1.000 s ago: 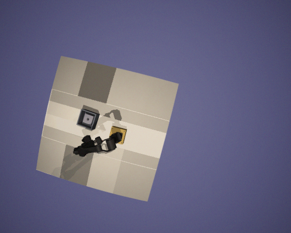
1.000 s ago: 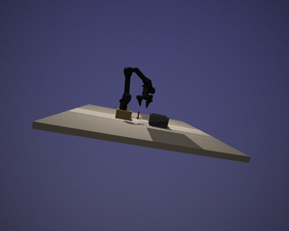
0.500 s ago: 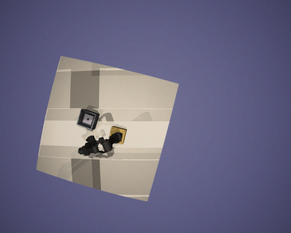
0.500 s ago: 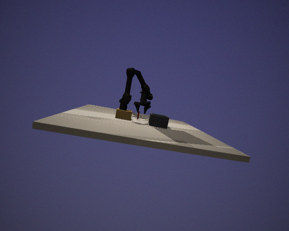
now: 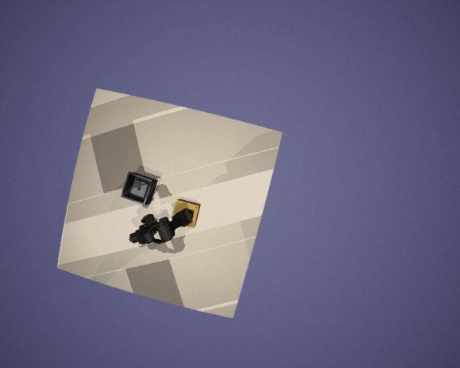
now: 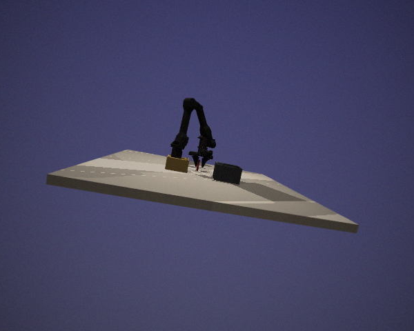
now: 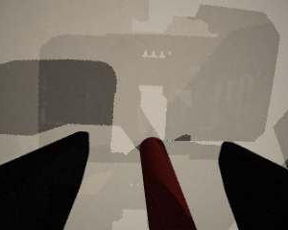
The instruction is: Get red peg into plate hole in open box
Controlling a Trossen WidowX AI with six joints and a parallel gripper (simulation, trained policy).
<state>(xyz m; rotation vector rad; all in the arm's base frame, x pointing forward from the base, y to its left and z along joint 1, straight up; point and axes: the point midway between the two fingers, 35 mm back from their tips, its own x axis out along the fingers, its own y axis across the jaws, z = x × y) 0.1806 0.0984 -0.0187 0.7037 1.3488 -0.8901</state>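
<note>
Right now my gripper tip is 19 cm to the left of the grey plate, 16 cm short of it and 2 cm below it. Also, from my gripper tip: dark box: 19 cm to the right, 16 cm ahead; red peg: 1 cm to the left, 1 cm behind, 1 cm above.
</note>
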